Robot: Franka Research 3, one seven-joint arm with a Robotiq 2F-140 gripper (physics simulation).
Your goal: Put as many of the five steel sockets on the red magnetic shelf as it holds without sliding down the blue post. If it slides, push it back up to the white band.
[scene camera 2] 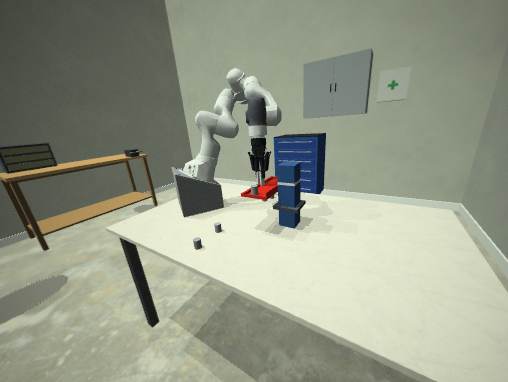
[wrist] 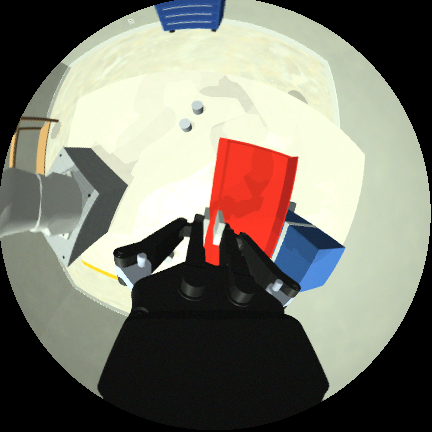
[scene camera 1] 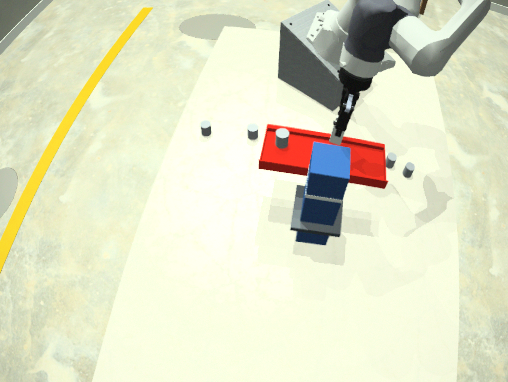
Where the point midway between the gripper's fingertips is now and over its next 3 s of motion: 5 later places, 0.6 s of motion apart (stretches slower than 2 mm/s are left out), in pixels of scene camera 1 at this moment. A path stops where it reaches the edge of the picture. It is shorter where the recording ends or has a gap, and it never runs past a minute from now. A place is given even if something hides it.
My gripper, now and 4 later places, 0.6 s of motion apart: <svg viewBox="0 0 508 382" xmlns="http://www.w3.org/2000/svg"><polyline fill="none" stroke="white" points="335,139 336,123 343,114 336,68 339,56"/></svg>
